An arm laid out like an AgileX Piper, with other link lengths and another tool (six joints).
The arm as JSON. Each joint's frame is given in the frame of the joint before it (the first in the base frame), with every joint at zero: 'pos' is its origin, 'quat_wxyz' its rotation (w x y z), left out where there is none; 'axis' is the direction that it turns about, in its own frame. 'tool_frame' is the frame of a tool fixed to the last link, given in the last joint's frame.
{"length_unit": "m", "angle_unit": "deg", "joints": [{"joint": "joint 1", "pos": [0.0, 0.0, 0.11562], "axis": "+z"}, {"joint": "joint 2", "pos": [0.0, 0.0, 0.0], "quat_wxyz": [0.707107, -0.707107, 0.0, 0.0], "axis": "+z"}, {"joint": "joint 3", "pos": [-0.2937, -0.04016, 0.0], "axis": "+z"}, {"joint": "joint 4", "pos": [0.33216, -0.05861, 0.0], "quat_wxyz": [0.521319, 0.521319, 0.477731, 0.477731], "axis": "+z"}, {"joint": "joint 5", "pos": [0.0, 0.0, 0.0], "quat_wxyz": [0.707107, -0.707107, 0.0, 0.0], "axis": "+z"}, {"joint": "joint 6", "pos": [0.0, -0.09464, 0.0], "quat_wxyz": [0.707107, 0.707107, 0.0, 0.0], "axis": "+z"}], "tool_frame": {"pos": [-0.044, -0.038, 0.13], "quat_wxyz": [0.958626, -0.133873, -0.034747, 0.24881]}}
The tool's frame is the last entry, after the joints.
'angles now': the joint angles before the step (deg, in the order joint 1, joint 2, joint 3, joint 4, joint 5, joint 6). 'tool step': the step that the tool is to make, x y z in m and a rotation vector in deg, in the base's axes. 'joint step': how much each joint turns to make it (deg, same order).
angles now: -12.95 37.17 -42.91 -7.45 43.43 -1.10
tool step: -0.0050 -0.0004 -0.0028 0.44 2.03 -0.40
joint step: 0.00 -0.01 -0.85 -0.10 2.96 0.00
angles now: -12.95 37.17 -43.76 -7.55 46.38 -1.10
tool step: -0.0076 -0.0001 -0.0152 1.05 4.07 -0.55
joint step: -0.01 -0.01 0.01 0.00 4.24 0.00
